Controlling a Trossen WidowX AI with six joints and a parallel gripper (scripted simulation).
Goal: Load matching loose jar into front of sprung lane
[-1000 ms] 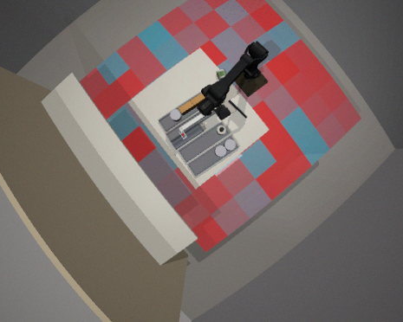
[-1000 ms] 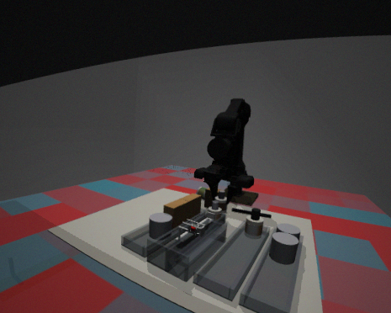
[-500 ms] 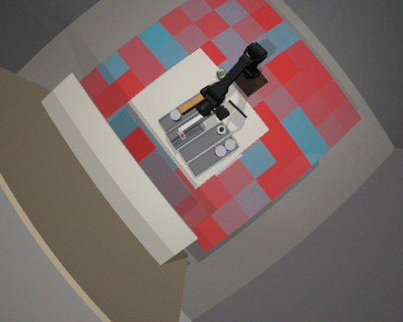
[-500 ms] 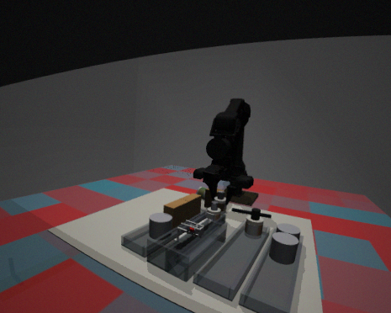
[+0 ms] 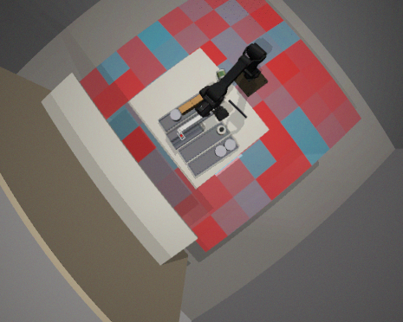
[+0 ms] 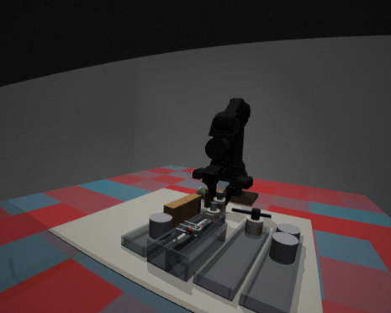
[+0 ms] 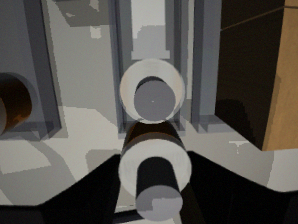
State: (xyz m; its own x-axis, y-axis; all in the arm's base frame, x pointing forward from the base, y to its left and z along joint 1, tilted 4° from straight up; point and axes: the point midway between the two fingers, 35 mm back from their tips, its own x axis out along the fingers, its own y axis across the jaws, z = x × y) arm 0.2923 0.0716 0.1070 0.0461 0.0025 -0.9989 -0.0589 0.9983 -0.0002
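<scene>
The sprung lane lies 18 cm ahead of my gripper tip, 3 cm to the left of it and 4 cm below it. The rest, counted from my gripper tip: red mark 23 cm ahead, 5 cm to the left, 1 cm above; then black bar 12 cm behind, 7 cm to the left, 5 cm below.
</scene>
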